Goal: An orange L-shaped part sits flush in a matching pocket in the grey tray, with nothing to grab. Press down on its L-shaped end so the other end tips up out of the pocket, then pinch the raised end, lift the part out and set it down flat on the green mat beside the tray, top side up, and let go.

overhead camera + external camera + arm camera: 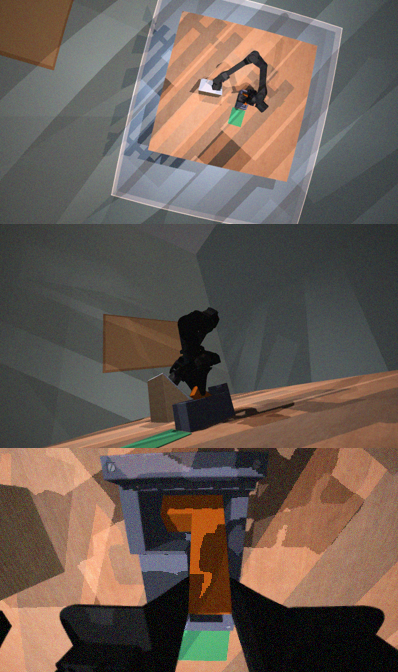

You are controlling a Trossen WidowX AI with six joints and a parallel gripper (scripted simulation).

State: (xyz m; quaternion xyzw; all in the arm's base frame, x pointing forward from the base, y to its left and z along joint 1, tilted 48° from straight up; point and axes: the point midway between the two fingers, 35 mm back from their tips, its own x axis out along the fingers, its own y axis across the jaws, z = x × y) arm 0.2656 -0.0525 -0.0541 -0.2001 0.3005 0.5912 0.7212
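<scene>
The green mat is 40 mm behind my gripper tip, 140 mm to the right of it and 80 mm below it. From my gripper tip the other things lie so: orange L-shaped part 10 mm behind, 40 mm to the left, 30 mm below.
</scene>
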